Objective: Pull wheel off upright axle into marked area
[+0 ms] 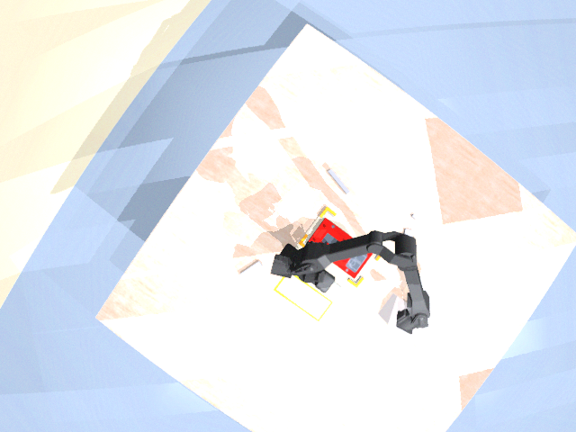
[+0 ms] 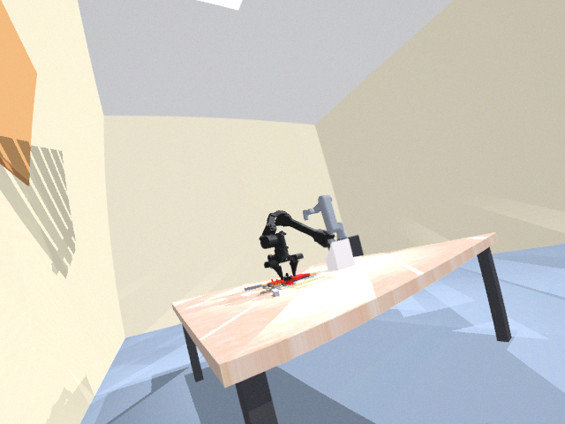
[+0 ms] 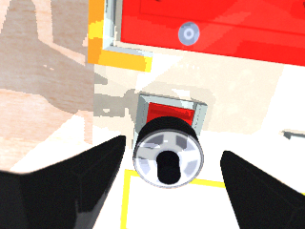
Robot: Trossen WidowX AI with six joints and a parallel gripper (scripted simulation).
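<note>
Now: gripper tip right at the wheel. Round my gripper tip: black axle right at my gripper tip.
</note>
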